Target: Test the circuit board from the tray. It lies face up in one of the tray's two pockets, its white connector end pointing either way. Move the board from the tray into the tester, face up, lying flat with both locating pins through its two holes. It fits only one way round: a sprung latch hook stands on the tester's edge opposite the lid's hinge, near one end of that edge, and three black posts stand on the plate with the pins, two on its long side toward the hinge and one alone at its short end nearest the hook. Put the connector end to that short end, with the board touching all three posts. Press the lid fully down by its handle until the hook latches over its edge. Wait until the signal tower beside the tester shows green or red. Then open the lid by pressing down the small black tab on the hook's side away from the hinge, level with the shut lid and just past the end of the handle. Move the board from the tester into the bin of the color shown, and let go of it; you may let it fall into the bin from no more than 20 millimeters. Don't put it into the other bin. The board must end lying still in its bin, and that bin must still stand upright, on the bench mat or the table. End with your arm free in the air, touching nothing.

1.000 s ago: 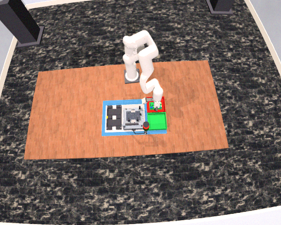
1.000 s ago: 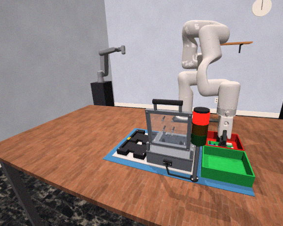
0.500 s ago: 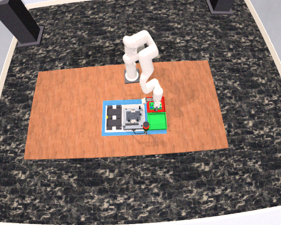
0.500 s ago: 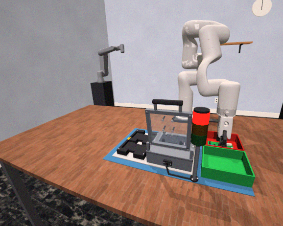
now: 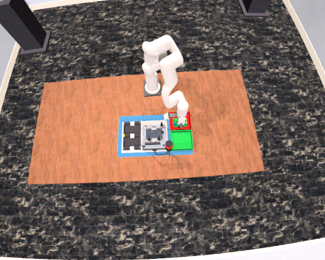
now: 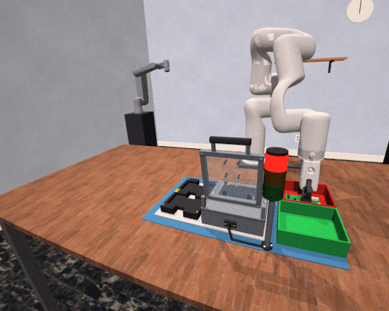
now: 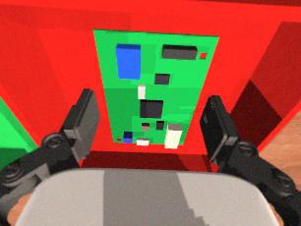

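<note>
Now: the red bin right at my hand. The rest, counted from my hand: small black tab 140 mm to the right, 70 mm above, 40 mm ahead; then green bin 150 mm ahead; then green circuit board 10 mm below.
</note>
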